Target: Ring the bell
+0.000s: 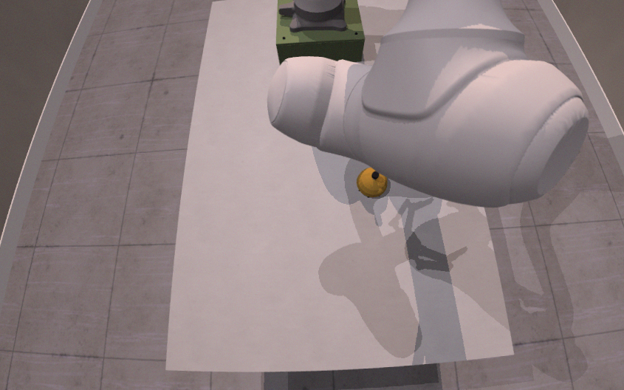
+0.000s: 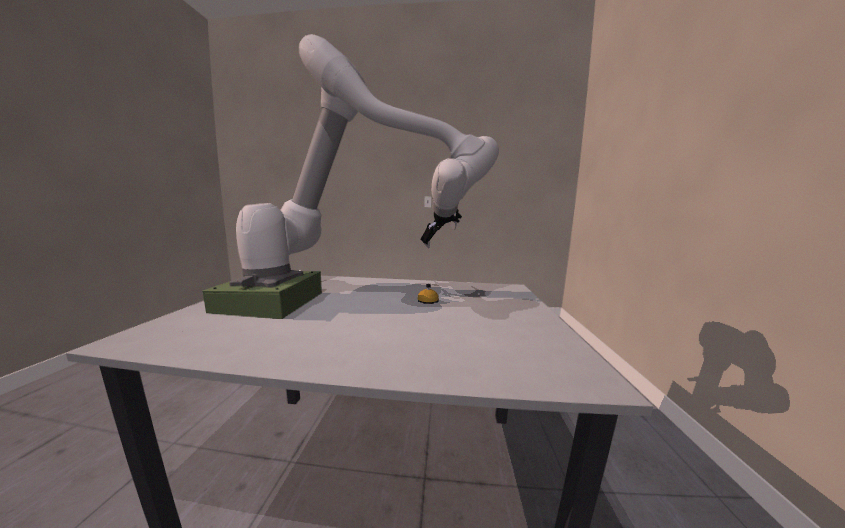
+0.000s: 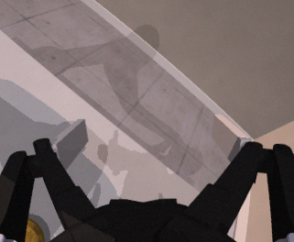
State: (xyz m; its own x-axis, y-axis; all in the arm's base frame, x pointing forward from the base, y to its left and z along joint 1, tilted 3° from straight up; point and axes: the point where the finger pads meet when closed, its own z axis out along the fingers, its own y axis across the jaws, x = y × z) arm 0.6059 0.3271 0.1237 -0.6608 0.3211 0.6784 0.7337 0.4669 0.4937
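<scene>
Right now the bell button is 2 cm behind my hand, 17 cm to the right of it and 19 cm below it. From my hand the other things lie so: bell 2 cm behind, 17 cm to the right, 20 cm below.
</scene>
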